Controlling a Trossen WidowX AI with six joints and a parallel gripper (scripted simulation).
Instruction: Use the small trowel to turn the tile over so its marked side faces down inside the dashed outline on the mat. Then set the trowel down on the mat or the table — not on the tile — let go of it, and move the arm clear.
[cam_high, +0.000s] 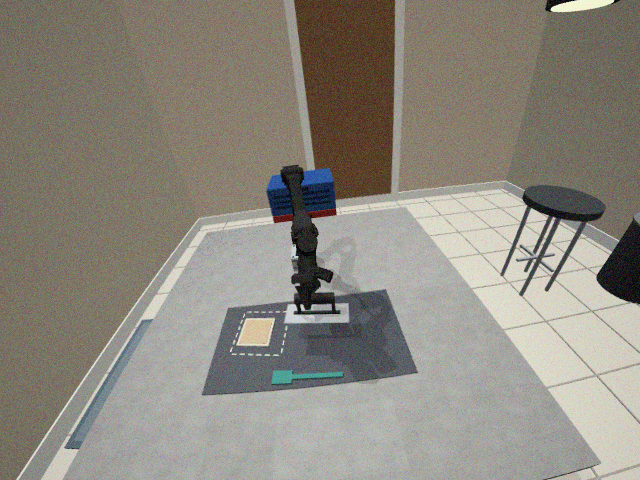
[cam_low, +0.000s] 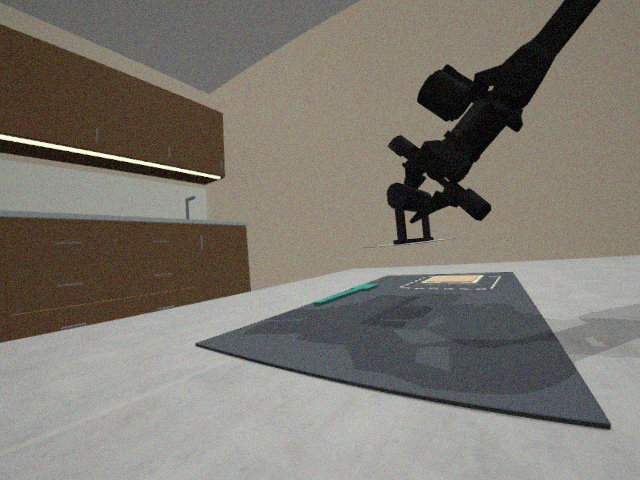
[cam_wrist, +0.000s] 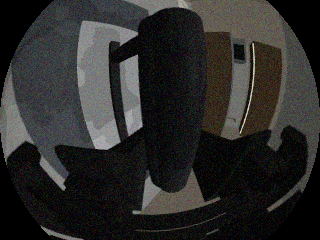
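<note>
Right now the grey plate tool is 30 mm behind my gripper tip and 10 mm below it. Round my gripper tip: dark mat 160 mm below, 30 mm to the right; then teal trowel 140 mm below, 140 mm ahead, 40 mm to the right; then cream tile 210 mm to the right, 140 mm below, 30 mm behind.
</note>
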